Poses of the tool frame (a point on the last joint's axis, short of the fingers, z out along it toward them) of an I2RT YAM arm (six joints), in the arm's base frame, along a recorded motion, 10 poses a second.
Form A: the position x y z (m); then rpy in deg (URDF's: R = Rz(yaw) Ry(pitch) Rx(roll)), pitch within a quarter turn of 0, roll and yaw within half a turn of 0.
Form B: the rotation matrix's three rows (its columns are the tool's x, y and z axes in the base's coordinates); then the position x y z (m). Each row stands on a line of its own. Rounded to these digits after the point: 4 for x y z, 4 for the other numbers.
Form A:
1: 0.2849 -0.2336 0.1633 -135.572 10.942 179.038
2: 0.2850 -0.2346 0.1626 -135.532 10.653 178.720
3: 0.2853 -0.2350 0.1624 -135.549 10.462 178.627
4: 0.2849 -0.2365 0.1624 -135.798 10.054 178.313
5: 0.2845 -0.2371 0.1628 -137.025 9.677 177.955
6: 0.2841 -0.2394 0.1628 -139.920 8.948 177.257
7: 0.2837 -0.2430 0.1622 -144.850 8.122 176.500
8: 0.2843 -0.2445 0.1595 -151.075 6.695 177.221
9: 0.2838 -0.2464 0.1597 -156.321 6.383 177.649
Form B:
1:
-0.9817 0.1448 0.1238
0.0165 0.7118 -0.7022
-0.1898 -0.6873 -0.7011
0.2849 -0.2336 0.1633

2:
-0.9825 0.1454 0.1162
0.0220 0.7106 -0.7033
-0.1849 -0.6884 -0.7013
0.2850 -0.2346 0.1626

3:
-0.9831 0.1442 0.1128
0.0236 0.7106 -0.7032
-0.1816 -0.6887 -0.7020
0.2853 -0.2350 0.1624

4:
-0.9842 0.1428 0.1046
0.0290 0.7130 -0.7006
-0.1746 -0.6865 -0.7059
0.2849 -0.2365 0.1624

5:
-0.9851 0.1406 0.0986
0.0352 0.7271 -0.6856
-0.1681 -0.6720 -0.7212
0.2845 -0.2371 0.1628

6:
-0.9867 0.1366 0.0881
0.0473 0.7595 -0.6488
-0.1555 -0.6360 -0.7558
0.2841 -0.2394 0.1628

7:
-0.9881 0.1311 0.0802
0.0604 0.8112 -0.5817
-0.1413 -0.5699 -0.8094
0.2837 -0.2430 0.1622

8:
-0.9920 0.0988 0.0785
0.0482 0.8715 -0.4880
-0.1166 -0.4804 -0.8693
0.2843 -0.2445 0.1595

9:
-0.9930 0.0822 0.0853
0.0408 0.9132 -0.4055
-0.1112 -0.3991 -0.9101
0.2838 -0.2464 0.1597

